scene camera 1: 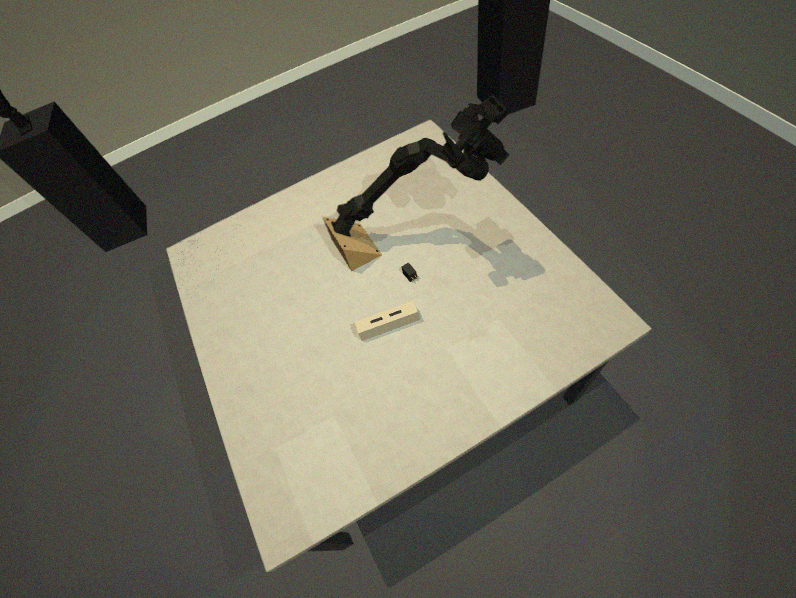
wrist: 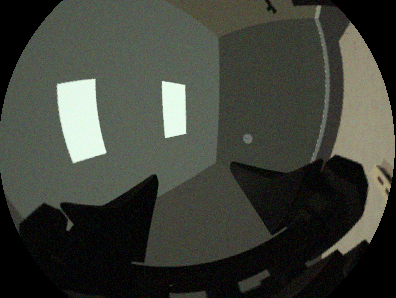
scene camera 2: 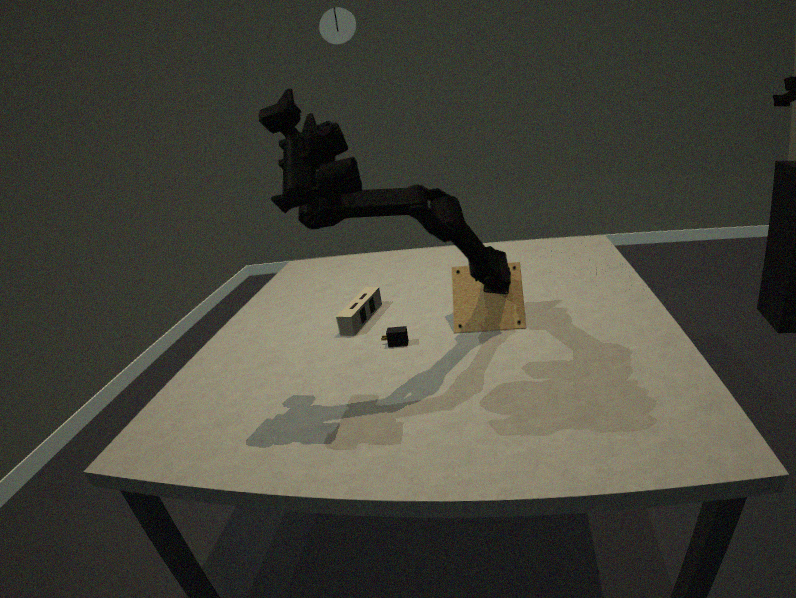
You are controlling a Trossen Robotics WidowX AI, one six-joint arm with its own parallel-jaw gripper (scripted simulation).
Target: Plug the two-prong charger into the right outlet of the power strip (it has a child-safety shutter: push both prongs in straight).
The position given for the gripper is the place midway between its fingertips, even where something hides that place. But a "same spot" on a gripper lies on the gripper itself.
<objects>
gripper: scene camera 1; wrist; scene camera 2 299, 102
same spot on gripper: [wrist: 280, 199] = [scene camera 1: 455, 144]
</objects>
